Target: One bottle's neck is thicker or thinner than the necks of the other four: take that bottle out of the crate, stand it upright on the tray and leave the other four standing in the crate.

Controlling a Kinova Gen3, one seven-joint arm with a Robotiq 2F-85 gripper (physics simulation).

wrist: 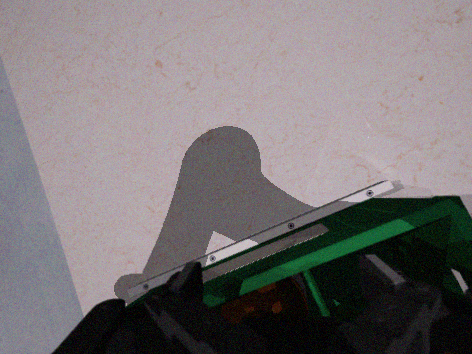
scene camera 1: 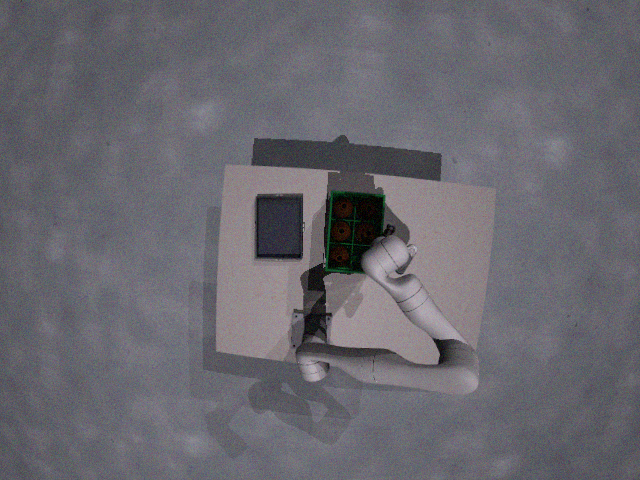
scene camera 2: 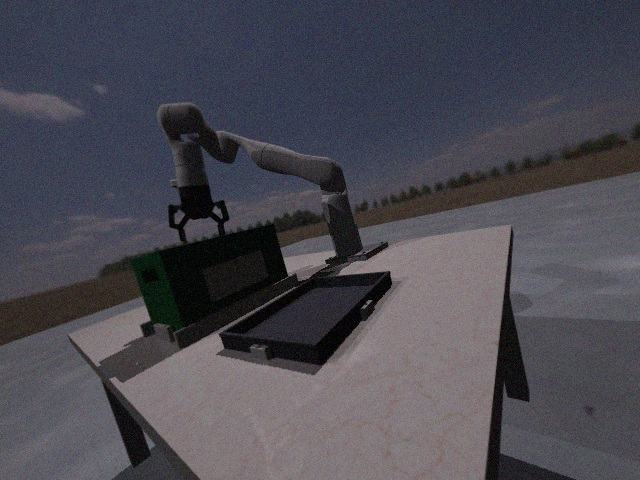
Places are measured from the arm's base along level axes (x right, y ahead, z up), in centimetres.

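Where they show: gripper, fingertip midpoint: (wrist: 278, 275); arm's base, link origin: (scene camera 1: 315, 328) (scene camera 2: 349, 253).
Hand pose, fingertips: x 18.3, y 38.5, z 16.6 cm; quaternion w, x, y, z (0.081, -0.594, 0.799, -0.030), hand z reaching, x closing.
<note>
Each offset is from my fingertips to the top centre of the thing. "*": to the spot under its first point. Level surfaces: height alone.
The green crate @[dx -9.2, dy +3.0, dz -0.6 cm] (scene camera 1: 356, 193) (scene camera 2: 164, 302) (wrist: 340, 254) stands on the table. In scene camera 1 five orange-brown bottles stand in it: three in the left column @[dx -14.2, dy +11.5, dz -1.8 cm] (scene camera 1: 343, 207) @[dx -13.9, dy +2.9, dz -1.8 cm] (scene camera 1: 341, 230) @[dx -13.3, dy -6.4, dz -1.8 cm] (scene camera 1: 339, 254) and two in the right column @[dx -5.4, dy +11.8, dz -1.8 cm] (scene camera 1: 367, 207) @[dx -4.7, dy +3.5, dz -1.8 cm] (scene camera 1: 365, 231). The near right compartment is partly hidden by the arm. Neck widths are too small and dark to compare. My gripper (scene camera 2: 202, 236) (wrist: 278, 275) is open and empty, pointing down, its fingertips about at the crate's rim height. Part of one bottle @[* dx -2.9, dy +2.2, dz -5.7 cm] (wrist: 267, 302) shows between the fingers in the wrist view. The dark tray @[dx -38.5, dy +1.0, dz -15.5 cm] (scene camera 1: 279, 195) (scene camera 2: 289, 352) holds no bottle.
The tray lies left of the crate in scene camera 1. A low strip @[* dx +0.9, dy -1.1, dz -15.1 cm] (wrist: 291, 226) runs along the crate's foot. The robot base (scene camera 1: 297, 328) (scene camera 2: 356, 253) stands at the table's near edge in scene camera 1. The arm reaches around the right side, and shadows cross the table @[dz -18.1 cm] (scene camera 1: 258, 304) (scene camera 2: 413, 372).
</note>
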